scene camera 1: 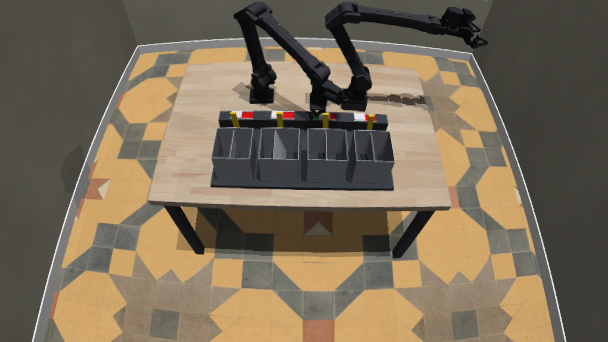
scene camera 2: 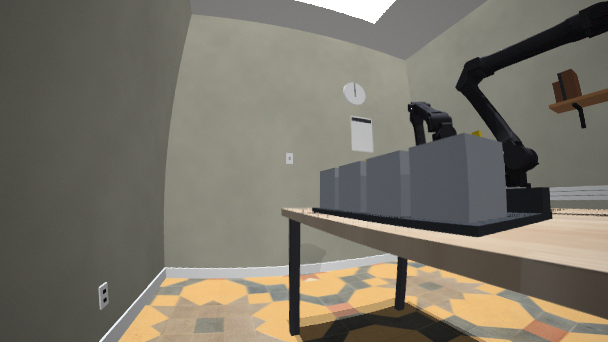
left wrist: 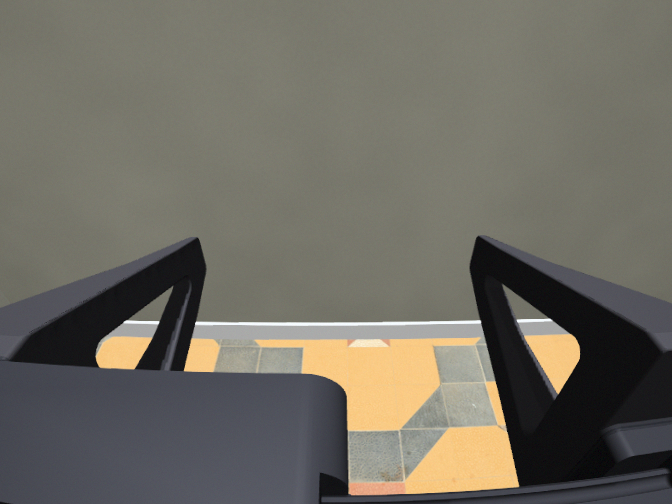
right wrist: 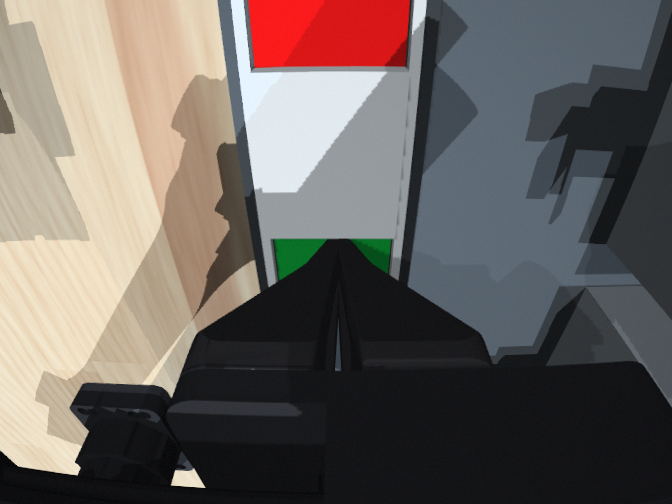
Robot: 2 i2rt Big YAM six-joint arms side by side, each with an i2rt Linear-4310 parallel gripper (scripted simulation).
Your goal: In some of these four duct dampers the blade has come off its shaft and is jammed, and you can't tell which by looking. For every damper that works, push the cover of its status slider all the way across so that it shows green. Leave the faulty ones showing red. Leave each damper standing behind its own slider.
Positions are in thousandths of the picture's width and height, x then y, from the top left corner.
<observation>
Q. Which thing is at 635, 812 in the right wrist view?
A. My right gripper.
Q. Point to a damper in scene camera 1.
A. At 611, 504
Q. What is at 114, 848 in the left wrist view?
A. My left gripper.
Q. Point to a damper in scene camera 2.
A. At 759, 522
</observation>
